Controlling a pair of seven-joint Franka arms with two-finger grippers.
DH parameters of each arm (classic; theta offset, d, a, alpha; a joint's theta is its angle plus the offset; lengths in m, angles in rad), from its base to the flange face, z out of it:
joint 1: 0 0.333 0 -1.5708
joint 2: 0 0 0 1.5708
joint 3: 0 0.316 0.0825 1.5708
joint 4: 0 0 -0.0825 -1.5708
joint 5: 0 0.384 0 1.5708
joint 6: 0 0 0.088 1.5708
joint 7: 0 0.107 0 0
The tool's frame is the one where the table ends.
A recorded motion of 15 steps. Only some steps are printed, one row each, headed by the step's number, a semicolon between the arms.
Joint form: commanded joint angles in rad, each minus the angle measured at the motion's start. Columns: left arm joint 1, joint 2, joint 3, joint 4, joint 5, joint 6, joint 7; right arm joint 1, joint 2, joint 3, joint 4, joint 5, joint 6, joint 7.
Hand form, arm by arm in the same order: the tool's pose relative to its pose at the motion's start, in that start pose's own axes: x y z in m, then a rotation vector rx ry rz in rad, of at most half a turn. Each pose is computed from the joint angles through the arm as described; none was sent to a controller.
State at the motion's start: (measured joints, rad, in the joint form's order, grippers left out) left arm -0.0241 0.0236 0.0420 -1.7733 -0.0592 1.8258 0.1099; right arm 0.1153 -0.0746 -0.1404 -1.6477 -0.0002 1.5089 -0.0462
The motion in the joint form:
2: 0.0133 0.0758 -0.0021 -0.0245 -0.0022 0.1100 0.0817; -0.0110 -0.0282 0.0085 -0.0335 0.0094 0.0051 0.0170
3: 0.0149 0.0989 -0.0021 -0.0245 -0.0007 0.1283 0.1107; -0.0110 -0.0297 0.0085 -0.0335 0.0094 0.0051 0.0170
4: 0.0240 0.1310 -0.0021 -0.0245 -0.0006 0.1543 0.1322; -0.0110 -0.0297 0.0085 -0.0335 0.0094 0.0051 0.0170
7: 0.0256 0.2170 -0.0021 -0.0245 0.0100 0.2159 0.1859; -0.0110 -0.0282 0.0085 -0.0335 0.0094 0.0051 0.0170
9: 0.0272 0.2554 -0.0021 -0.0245 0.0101 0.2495 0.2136; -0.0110 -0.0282 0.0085 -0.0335 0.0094 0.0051 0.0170
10: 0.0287 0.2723 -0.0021 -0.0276 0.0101 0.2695 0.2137; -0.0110 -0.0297 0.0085 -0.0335 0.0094 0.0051 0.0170
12: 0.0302 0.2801 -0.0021 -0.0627 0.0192 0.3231 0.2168; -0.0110 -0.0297 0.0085 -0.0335 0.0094 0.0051 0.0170
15: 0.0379 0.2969 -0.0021 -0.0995 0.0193 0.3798 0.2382; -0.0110 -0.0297 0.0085 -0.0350 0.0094 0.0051 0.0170
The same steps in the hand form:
2: 0.0197 -0.0113 0.0463 0.0046 0.0100 0.0644; -0.0086 0.0006 0.0011 0.0126 0.0002 0.0185
3: 0.0245 -0.0135 0.0585 0.0068 0.0049 0.0912; -0.0091 0.0006 0.0004 0.0127 0.0016 0.0184
4: 0.0304 -0.0207 0.0754 0.0081 -0.0010 0.1020; -0.0091 0.0006 0.0004 0.0127 0.0016 0.0184
7: 0.0440 -0.0267 0.1231 0.0175 -0.0280 0.1550; -0.0086 0.0006 0.0011 0.0126 0.0002 0.0185
9: 0.0494 -0.0297 0.1443 0.0185 -0.0334 0.1799; -0.0086 0.0006 0.0011 0.0126 0.0002 0.0185
10: 0.0513 -0.0315 0.1546 0.0196 -0.0335 0.1778; -0.0091 0.0006 0.0004 0.0127 0.0016 0.0184
12: 0.0482 -0.0339 0.1707 0.0309 -0.0252 0.1829; -0.0091 0.0006 0.0004 0.0127 0.0016 0.0184
15: 0.0439 -0.0399 0.1925 0.0335 -0.0226 0.1952; -0.0091 0.0006 0.0011 0.0128 0.0001 0.0184

